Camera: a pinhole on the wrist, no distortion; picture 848 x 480 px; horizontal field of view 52.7 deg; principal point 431.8 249.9 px. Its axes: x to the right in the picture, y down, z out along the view. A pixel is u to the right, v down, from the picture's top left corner.
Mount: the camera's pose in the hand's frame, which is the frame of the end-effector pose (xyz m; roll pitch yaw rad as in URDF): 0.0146 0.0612 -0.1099 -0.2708 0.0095 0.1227
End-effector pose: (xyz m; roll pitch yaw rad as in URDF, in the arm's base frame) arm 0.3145 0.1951 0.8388 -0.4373 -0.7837 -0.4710
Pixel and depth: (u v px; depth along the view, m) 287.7 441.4 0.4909
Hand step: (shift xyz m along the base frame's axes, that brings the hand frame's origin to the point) 0.0098 0.4457 0.0634
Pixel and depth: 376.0 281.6 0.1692
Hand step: 0.0550 0.1093 -0.0010
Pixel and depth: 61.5 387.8 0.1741
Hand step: 0.0229 0.1399 -0.0525
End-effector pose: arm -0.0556 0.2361 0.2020 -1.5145 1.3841 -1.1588
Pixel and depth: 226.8 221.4 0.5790
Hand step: 0.3543 0.3476 0.1034
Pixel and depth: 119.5 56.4 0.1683
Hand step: 0.0344 0.0871 0.0341
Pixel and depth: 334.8 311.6 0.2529
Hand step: 0.0707 0.1802 -0.0034
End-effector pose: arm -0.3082 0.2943 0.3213 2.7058 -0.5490 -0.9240
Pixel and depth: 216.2 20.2 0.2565
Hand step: -0.0802 -0.0873 -0.1254
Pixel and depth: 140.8 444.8 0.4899
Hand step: -0.3457 -0.1944 -0.2497
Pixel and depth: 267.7 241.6 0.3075
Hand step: -0.1498 -0.1334 -0.1238
